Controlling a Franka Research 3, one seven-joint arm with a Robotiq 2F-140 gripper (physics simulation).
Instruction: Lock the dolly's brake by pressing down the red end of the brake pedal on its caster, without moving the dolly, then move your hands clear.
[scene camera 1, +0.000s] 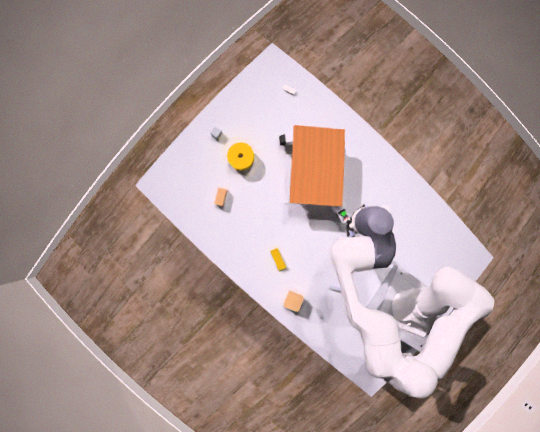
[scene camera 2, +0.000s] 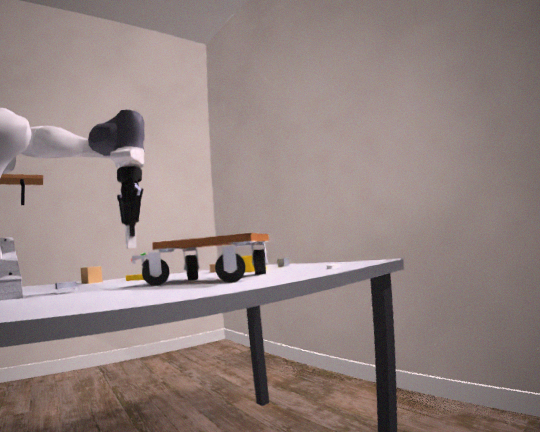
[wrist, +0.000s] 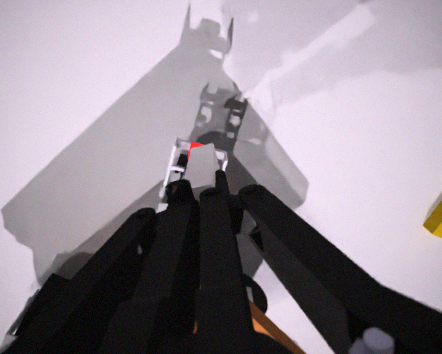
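The dolly (scene camera 1: 317, 165) (scene camera 2: 212, 242) has an orange deck and stands upright on black-wheeled casters. The brake pedal projects from its near caster (scene camera 2: 156, 270). The pedal's red end (scene camera 2: 133, 259) (wrist: 194, 147) is at the outer side, and its green part (scene camera 1: 343, 213) (scene camera 2: 143, 254) is nearer the wheel. In scene camera 2 the red end sits a little lower than the green part. My gripper (scene camera 2: 131, 244) (wrist: 206, 163) is shut and empty, pointing down. Its tips are just above the pedal with a small visible gap; in the wrist view they partly cover the red end.
A yellow cylinder (scene camera 1: 240, 156), a grey block (scene camera 1: 216, 133), orange blocks (scene camera 1: 221, 197) (scene camera 1: 293, 301), a yellow block (scene camera 1: 278, 259) and a white piece (scene camera 1: 289, 90) rest on the table (scene camera 1: 260, 100) (scene camera 2: 320, 282). The dolly deck's edge is close beside the gripper.
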